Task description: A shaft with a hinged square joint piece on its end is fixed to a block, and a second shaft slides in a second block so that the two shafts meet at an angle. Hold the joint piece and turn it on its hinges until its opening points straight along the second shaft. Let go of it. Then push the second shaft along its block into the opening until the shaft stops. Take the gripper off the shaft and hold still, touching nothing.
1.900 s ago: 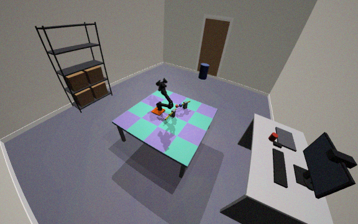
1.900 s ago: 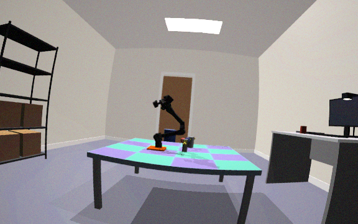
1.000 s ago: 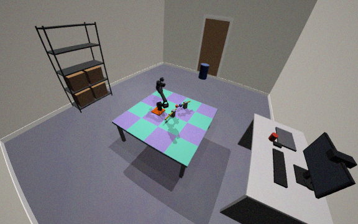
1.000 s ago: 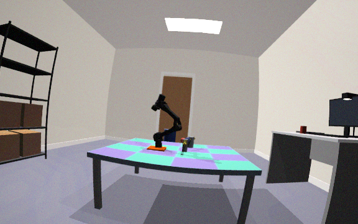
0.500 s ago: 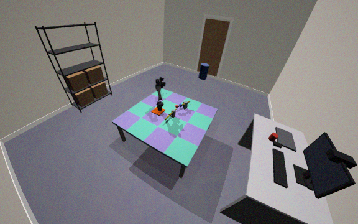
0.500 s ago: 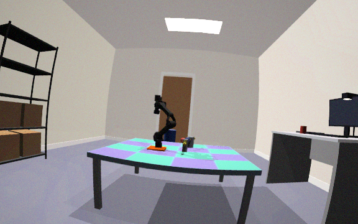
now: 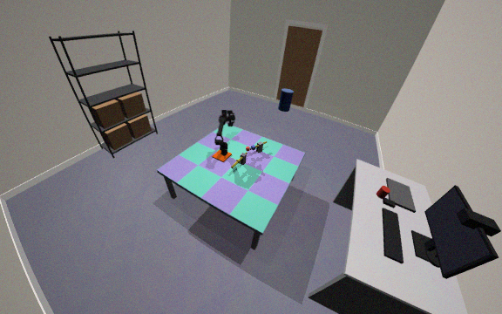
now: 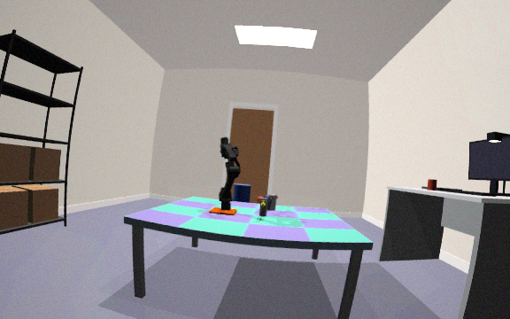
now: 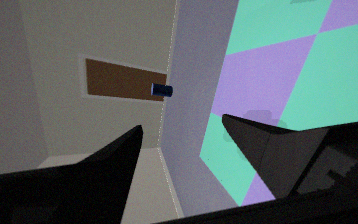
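The red square joint piece lies 25 cm ahead of my gripper tip, 14 cm to the right of it and 29 cm below it.
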